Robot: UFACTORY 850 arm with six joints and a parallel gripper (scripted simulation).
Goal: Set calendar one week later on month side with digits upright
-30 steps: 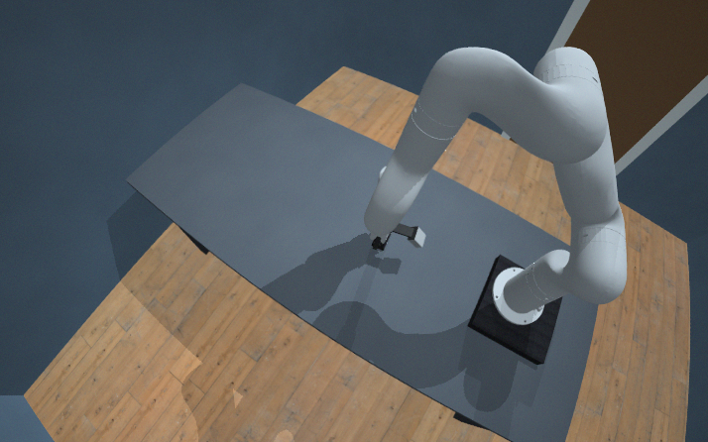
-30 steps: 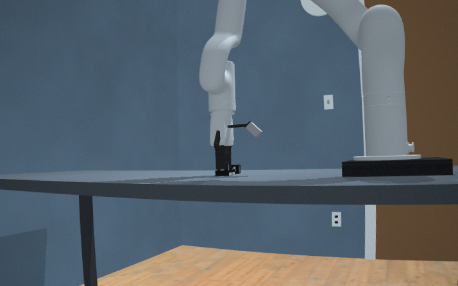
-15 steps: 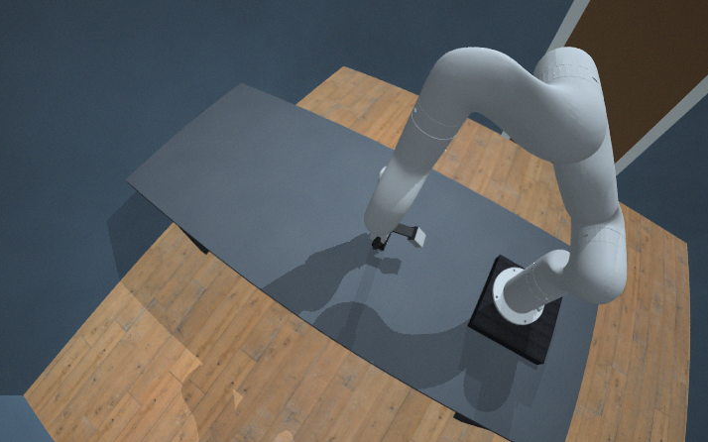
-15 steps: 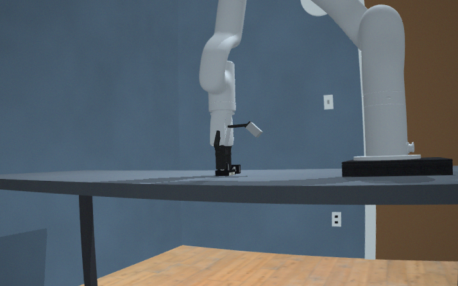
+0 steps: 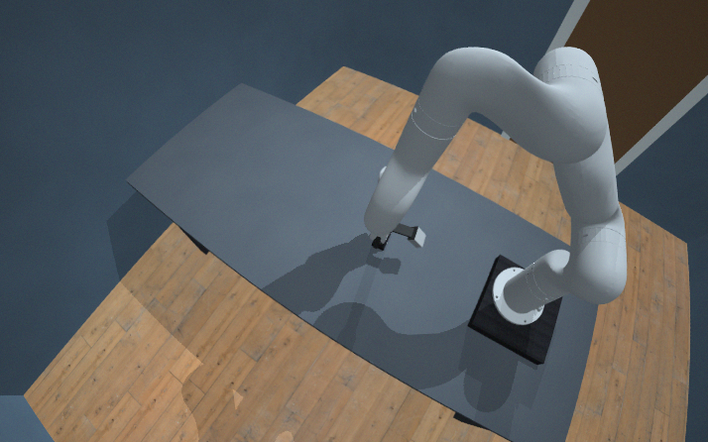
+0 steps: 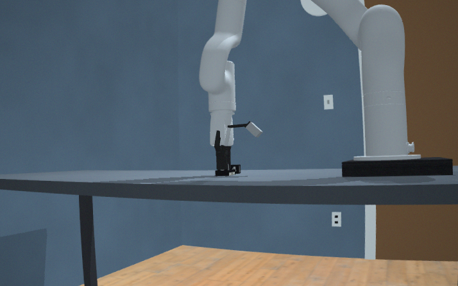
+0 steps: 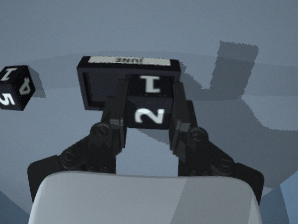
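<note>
Now: hand 1 cm above the calendar cube. Also, from my hand: black tray 3 cm below, 2 cm to the right.
</note>
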